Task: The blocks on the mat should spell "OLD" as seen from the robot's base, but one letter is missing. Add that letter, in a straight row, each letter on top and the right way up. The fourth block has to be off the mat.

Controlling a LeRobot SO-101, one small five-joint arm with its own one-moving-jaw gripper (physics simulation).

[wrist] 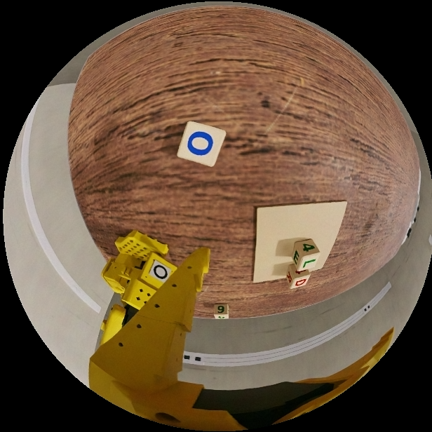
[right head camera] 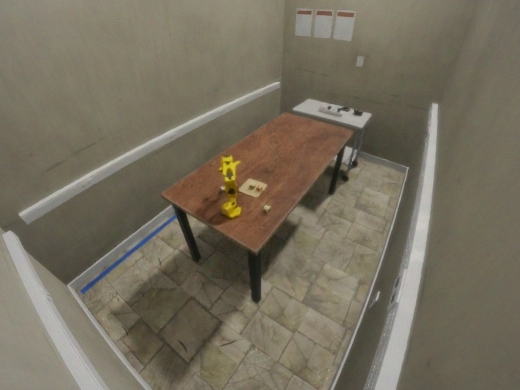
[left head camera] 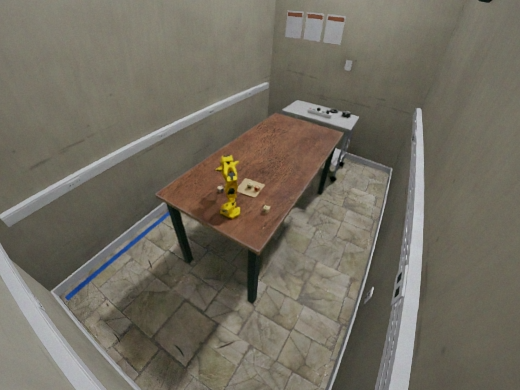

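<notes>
A cream block with a blue O on top (left head camera: pixel 220 189) (right head camera: pixel 222 189) (wrist: pixel 201 143) lies on the table, off the mat, left of the arm. The cream mat (left head camera: pixel 252 182) (right head camera: pixel 253 181) (wrist: pixel 280 225) bears two blocks side by side: one with a green L (left head camera: pixel 249 186) (right head camera: pixel 251 186) (wrist: pixel 306 262) and one with a red D (left head camera: pixel 256 189) (right head camera: pixel 259 189) (wrist: pixel 300 282). A fourth block (left head camera: pixel 266 208) (right head camera: pixel 267 208) (wrist: pixel 221 310), showing a 9 on one face in the wrist view, lies off the mat. My gripper (left head camera: pixel 228 163) (right head camera: pixel 230 162) (wrist: pixel 299 290) is wide open and empty, raised above the table.
The brown table (left head camera: pixel 295 135) (right head camera: pixel 305 135) (wrist: pixel 150 200) carries the yellow arm base (left head camera: pixel 230 209) (right head camera: pixel 231 209) near its front edge. The fourth block is near the right table edge. A white side table (left head camera: pixel 300 106) (right head camera: pixel 310 105) with small black items stands beyond the far end.
</notes>
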